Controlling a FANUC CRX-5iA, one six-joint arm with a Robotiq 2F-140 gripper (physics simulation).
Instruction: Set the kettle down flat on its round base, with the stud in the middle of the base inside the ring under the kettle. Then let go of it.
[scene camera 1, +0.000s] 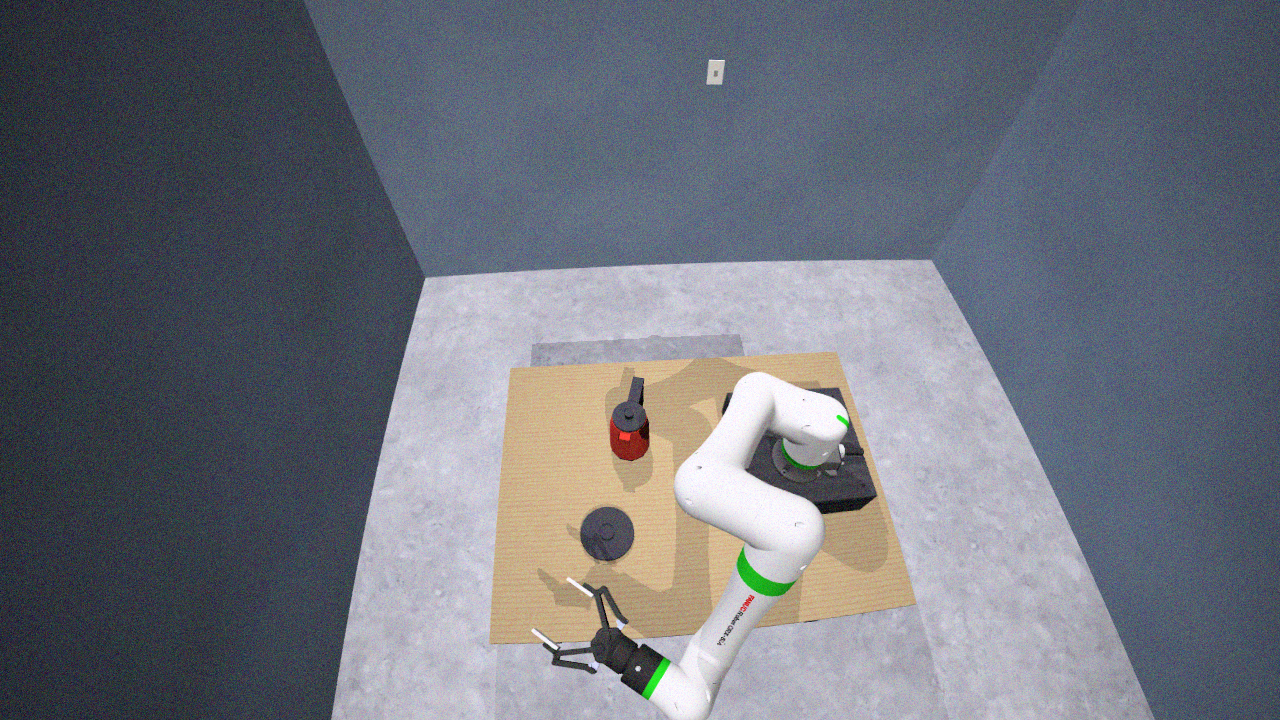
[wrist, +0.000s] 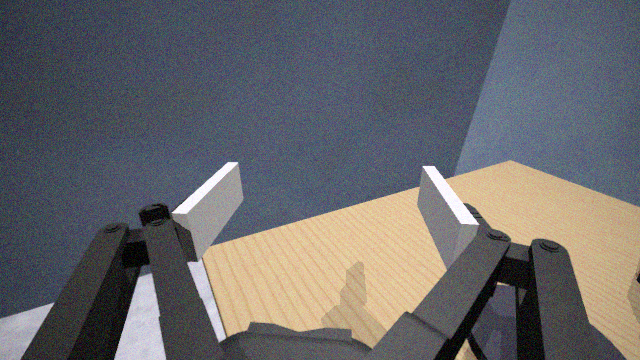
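Note:
The red kettle (scene camera 1: 630, 443) with a dark lid and dark handle stands upright on the table in the scene view, its handle toward the back. The ring under it is hidden. The dark round base (scene camera 1: 619, 546) lies flat on the table in front of the kettle, apart from it, with a small stud (scene camera 1: 606, 531) in its middle. My gripper (scene camera 1: 551, 605) (wrist: 327, 183) is wide open and empty, in the air over the table's front left part, nearer the front than the base. The kettle cannot be made out in the wrist view.
The wooden table (scene camera 1: 537, 420) (wrist: 300, 260) bears the kettle and base. The white arm (scene camera 1: 751, 510) reaches over its right and front parts from a black mounting block (scene camera 1: 845, 497) at the right. Blue-grey walls (scene camera 1: 626, 179) stand behind and at the sides.

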